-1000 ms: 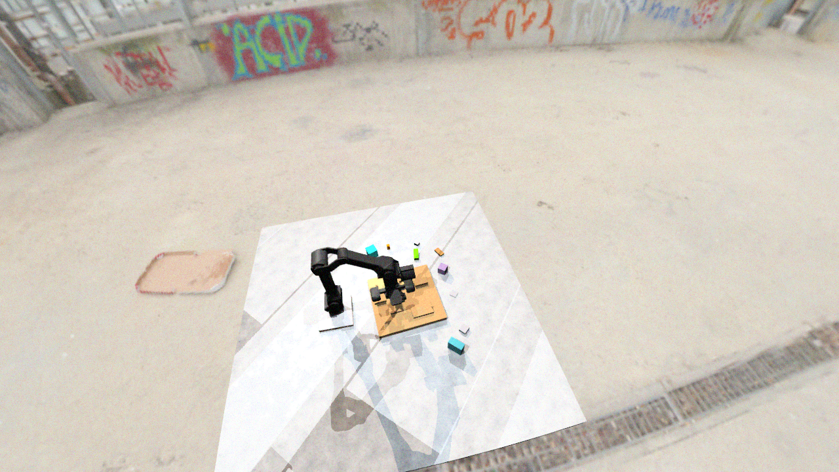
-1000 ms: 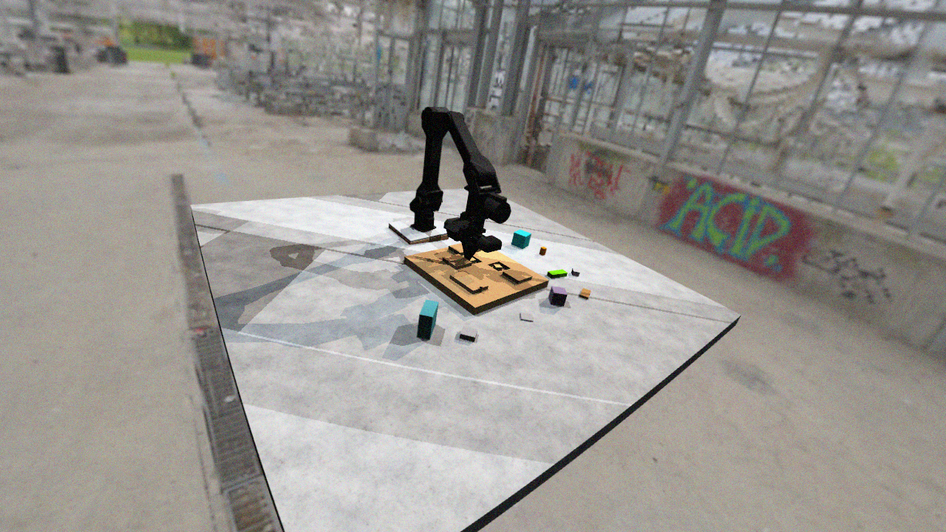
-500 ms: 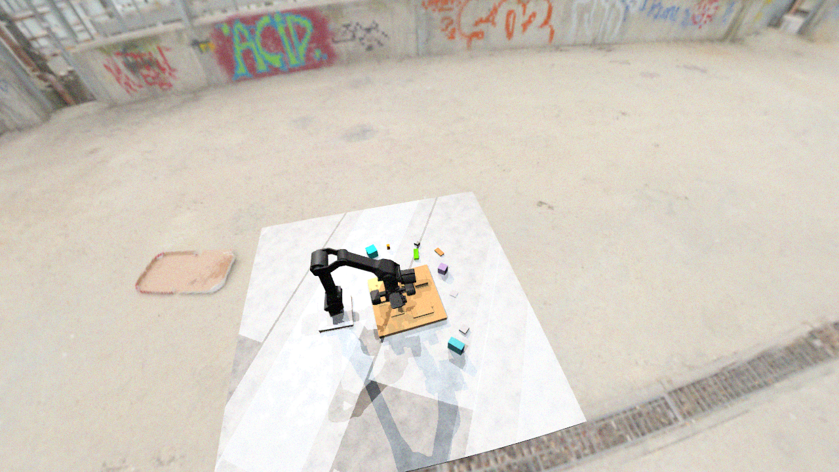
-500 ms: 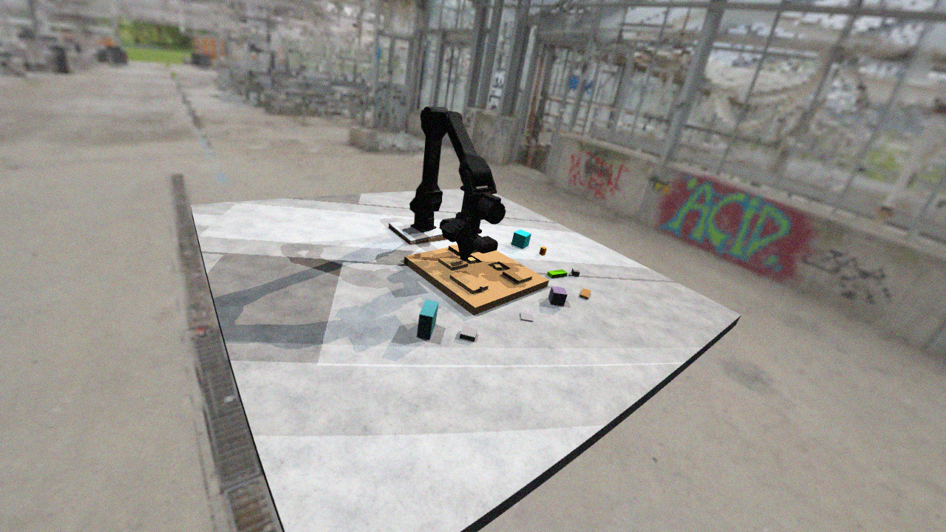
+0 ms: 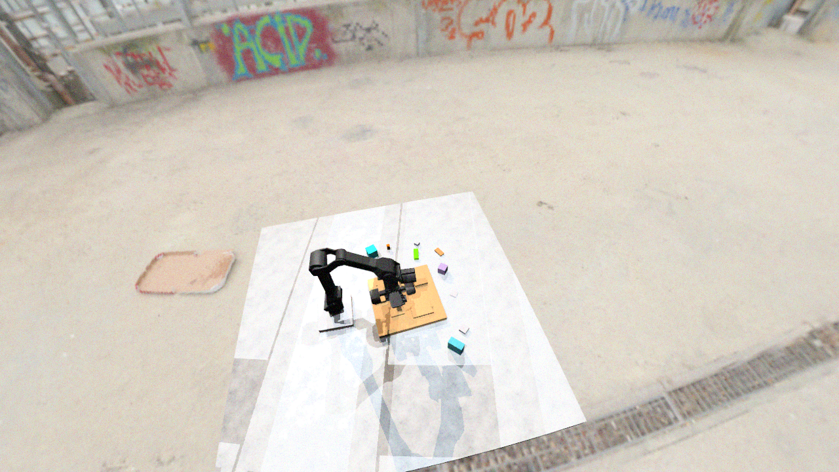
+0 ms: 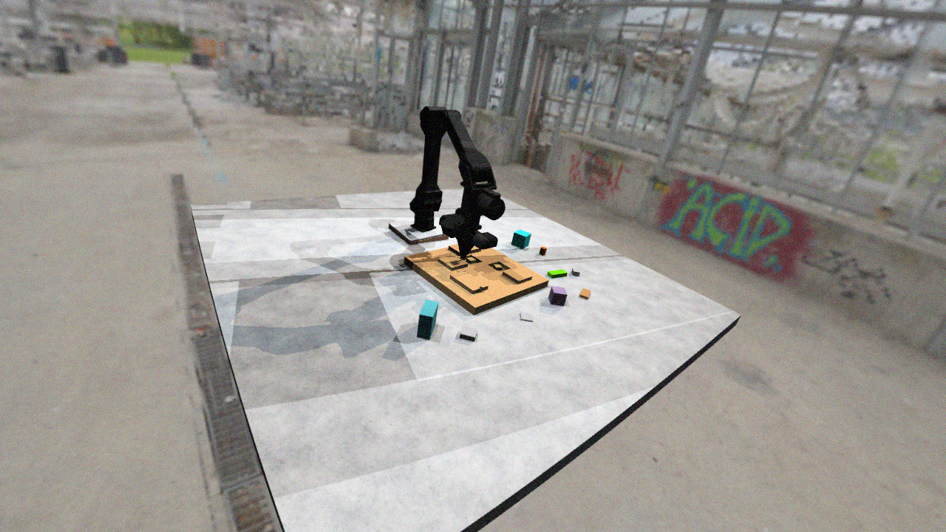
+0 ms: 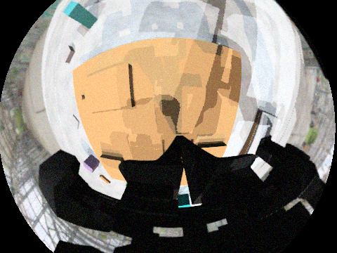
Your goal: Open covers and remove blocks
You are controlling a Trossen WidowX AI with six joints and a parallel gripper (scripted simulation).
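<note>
My gripper tip is 4 cm short of the tan puzzle board, 2 cm above it and 1 cm to the right of it. Round my gripper tip: green block 24 cm to the left, 19 cm ahead, 3 cm below; then grey piece 23 cm ahead, 22 cm to the right, 3 cm below; then purple cube 27 cm ahead, 9 cm to the left, 2 cm below.
</note>
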